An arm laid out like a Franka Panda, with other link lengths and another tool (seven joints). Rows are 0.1 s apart.
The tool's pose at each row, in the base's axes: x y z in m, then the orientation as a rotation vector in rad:
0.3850, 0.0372, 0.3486, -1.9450, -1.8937, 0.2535
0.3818, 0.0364, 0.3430, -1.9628, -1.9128, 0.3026
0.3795, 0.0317, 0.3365, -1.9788, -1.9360, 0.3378
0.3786, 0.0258, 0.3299, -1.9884, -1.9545, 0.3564
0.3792, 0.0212, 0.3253, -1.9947, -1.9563, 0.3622
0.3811, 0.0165, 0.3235, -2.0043, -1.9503, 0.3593
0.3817, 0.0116, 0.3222, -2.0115, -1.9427, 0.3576
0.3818, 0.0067, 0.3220, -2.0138, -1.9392, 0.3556
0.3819, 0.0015, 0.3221, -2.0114, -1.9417, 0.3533
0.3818, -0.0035, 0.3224, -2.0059, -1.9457, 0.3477
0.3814, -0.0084, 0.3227, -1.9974, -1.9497, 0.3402
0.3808, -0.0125, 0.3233, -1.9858, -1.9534, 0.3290
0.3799, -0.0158, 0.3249, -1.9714, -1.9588, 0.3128
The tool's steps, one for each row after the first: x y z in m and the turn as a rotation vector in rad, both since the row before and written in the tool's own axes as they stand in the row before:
-0.0018, -0.0006, 0.0062, 0.0011, -0.0444, 0.0088
-0.0055, 0.0006, 0.0063, -0.0064, -0.0382, 0.0040
-0.0064, 0.0019, 0.0059, -0.0075, -0.0240, 0.0002
-0.0048, 0.0024, 0.0037, -0.0021, -0.0065, 0.0035
-0.0047, 0.0025, 0.0006, -0.0034, 0.0015, 0.0075
-0.0049, 0.0011, 0.0007, -0.0007, 0.0025, 0.0069
-0.0049, 0.0003, -0.0001, -0.0003, 0.0022, 0.0025
-0.0052, 0.0002, -0.0004, -0.0009, 0.0008, -0.0027
-0.0050, -0.0001, -0.0005, -0.0012, 0.0030, -0.0054
-0.0049, -0.0004, -0.0004, -0.0003, 0.0051, -0.0074
-0.0041, -0.0007, -0.0006, 0.0000, 0.0084, -0.0094
-0.0032, -0.0015, -0.0014, -0.0014, 0.0112, -0.0124

